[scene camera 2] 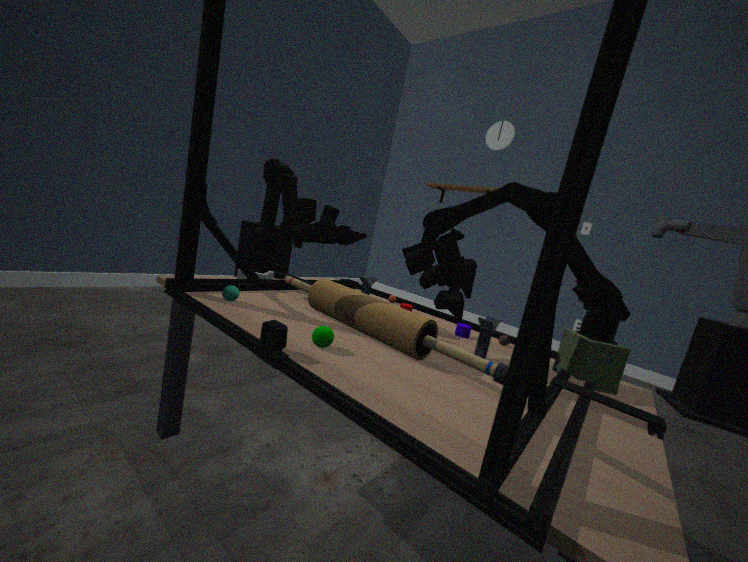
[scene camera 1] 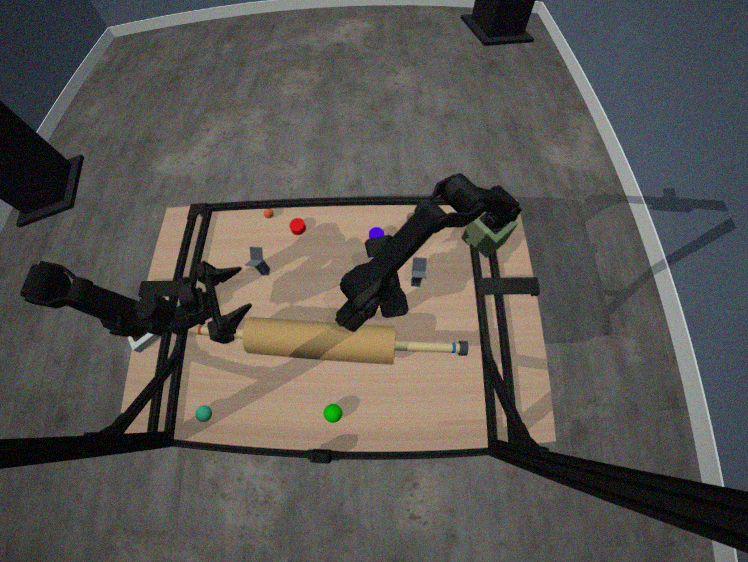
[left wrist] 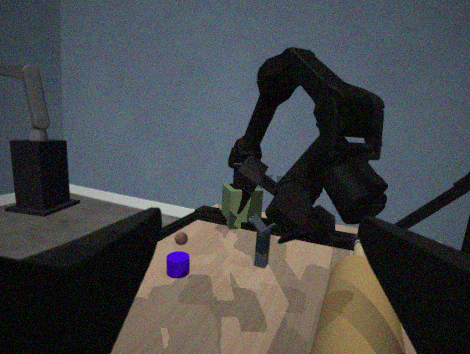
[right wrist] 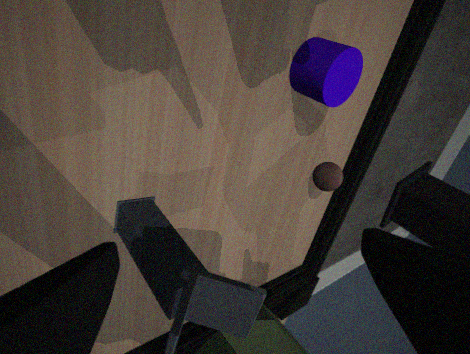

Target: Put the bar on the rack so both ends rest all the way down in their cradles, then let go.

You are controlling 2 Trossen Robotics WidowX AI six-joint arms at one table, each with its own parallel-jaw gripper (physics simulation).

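Places are measured from the left arm's base along level axes (x up, y back, z right), in centimetres.
Pixels of known places: left gripper, between the fingertips: (scene camera 2: 361,235) (scene camera 1: 245,285) (left wrist: 261,221); right gripper, between the fingertips: (scene camera 2: 464,308) (left wrist: 258,227) (right wrist: 242,246); left arm's base, origin of its link: (scene camera 2: 256,270) (scene camera 1: 139,327); right arm's base, origin of its link: (scene camera 2: 595,338) (scene camera 1: 494,220).
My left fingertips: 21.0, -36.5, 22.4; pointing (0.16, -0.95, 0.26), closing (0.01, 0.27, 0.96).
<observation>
For each thing: its top centre in the pictures, then the offset to it from my left fingertips, as dx, dy, dz.
- left cradle, centre of its top: (scene camera 1: 253,255) (scene camera 2: 368,276) -13.8, -4.5, -14.3
- right cradle, centre of its top: (right wrist: 218,338) (left wrist: 264,218) (scene camera 1: 419,267) (scene camera 2: 489,318) -13.8, -36.9, +16.2
- green ball, centre of its top: (scene camera 2: 324,326) (scene camera 1: 331,413) -19.8, +2.7, +30.8
- teal ball, centre of its top: (scene camera 1: 199,413) (scene camera 2: 231,285) -20.1, +31.5, +10.6
- red cylinder, centre of its top: (scene camera 1: 296,224) -22.0, -20.4, -20.1
- purple cylinder, centre of its top: (right wrist: 343,78) (left wrist: 178,256) (scene camera 1: 376,233) (scene camera 2: 464,325) -21.1, -36.9, -1.6
- orange ball, centre of its top: (scene camera 1: 267,210) -21.4, -15.6, -30.3
The bar (scene camera 1: 284,339) (scene camera 2: 396,325) (left wrist: 350,305), a thick tan cylinder with thin rod ends, lies on the table, nearer scene camera 1's bottom edge than the rack. The rack's two grey cradles stand apart: the left cradle (scene camera 1: 256,253) (scene camera 2: 366,285) and the right cradle (scene camera 1: 418,267) (scene camera 2: 485,338) (left wrist: 261,250) (right wrist: 160,255). Both are empty. My left gripper (scene camera 1: 244,288) (scene camera 2: 365,235) is open and empty, above the table near the bar's red-banded end. My right gripper (scene camera 2: 458,313) (right wrist: 242,246) is open and empty, above the table near the right cradle; its arm hides its fingers in scene camera 1.
A green ball (scene camera 1: 332,413) (scene camera 2: 322,336) and a teal ball (scene camera 1: 203,413) (scene camera 2: 230,293) lie in front of the bar. A red cylinder (scene camera 1: 296,226), a purple cylinder (scene camera 1: 376,233) (right wrist: 327,72) and an orange ball (scene camera 1: 268,213) lie beyond the cradles. Black frame bars surround the work area.
</observation>
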